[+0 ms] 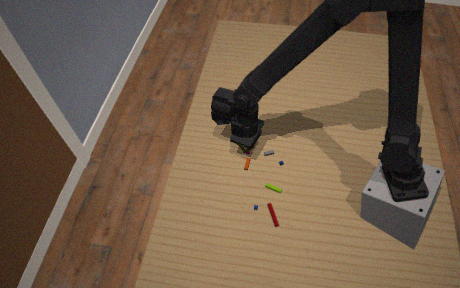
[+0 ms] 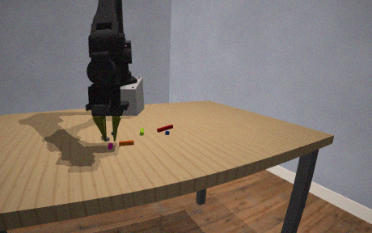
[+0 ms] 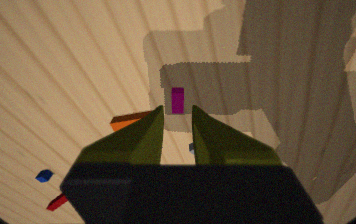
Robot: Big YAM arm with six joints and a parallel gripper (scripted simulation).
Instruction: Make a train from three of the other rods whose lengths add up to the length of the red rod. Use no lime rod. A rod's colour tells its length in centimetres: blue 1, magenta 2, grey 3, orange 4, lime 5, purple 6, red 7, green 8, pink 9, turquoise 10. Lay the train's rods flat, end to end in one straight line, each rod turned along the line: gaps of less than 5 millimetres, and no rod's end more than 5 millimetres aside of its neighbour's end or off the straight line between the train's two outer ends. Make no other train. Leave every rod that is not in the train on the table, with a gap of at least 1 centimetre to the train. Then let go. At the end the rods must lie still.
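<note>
Right now my hand is 20 mm above the magenta rod. The rest, counted from my hand: orange rod 50 mm to the left, 20 mm below; lime rod 130 mm to the left, 70 mm behind, 20 mm below; grey rod 70 mm behind, 20 mm below, 10 mm to the left.
</note>
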